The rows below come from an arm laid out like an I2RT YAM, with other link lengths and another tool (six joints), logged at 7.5 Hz.
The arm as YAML. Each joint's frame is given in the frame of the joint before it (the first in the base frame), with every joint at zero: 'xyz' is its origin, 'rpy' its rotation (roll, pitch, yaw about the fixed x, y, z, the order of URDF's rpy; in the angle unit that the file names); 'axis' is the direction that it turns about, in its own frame. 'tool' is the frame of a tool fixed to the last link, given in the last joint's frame.
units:
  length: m
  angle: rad
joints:
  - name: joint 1
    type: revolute
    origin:
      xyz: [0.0, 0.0, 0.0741]
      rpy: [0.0, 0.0, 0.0]
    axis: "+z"
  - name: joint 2
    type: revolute
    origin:
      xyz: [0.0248, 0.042, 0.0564]
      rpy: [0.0, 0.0, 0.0]
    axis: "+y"
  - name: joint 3
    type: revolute
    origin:
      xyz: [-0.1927, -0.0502, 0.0]
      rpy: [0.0, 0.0, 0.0]
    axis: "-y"
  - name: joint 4
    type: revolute
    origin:
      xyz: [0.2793, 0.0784, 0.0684]
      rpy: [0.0, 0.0, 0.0]
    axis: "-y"
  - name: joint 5
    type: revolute
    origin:
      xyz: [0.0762, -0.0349, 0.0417]
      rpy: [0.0, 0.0, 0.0]
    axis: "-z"
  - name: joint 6
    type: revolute
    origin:
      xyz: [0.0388, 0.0, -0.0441]
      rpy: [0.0, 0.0, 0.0]
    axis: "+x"
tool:
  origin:
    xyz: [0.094, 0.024, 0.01]
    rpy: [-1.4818, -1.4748, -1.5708]
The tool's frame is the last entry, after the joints.
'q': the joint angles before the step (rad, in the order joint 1, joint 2, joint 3, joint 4, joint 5, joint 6). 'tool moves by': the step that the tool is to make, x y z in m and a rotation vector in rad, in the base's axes. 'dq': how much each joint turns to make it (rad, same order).
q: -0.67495 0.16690 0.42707 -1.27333 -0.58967 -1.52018
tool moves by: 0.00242 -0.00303 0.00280 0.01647 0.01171 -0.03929
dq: -0.00003 0.02739 0.01821 0.01355 0.01615 0.04333
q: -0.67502 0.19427 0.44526 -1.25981 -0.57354 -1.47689
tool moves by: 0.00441 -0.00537 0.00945 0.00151 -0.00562 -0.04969
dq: 0.00010 0.03179 0.03852 0.02460 0.02327 0.05232
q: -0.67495 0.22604 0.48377 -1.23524 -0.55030 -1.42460
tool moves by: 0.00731 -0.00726 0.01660 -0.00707 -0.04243 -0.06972
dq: 0.00001 0.01020 0.04176 0.04700 0.02431 0.07995
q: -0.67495 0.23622 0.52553 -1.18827 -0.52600 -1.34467
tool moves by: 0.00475 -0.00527 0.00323 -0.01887 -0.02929 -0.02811
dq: 0.00000 -0.01382 -0.00803 0.04248 0.01528 0.02747
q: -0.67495 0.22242 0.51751 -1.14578 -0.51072 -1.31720
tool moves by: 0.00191 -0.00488 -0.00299 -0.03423 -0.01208 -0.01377
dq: -0.00002 -0.02611 -0.02536 0.02862 0.02345 -0.00302
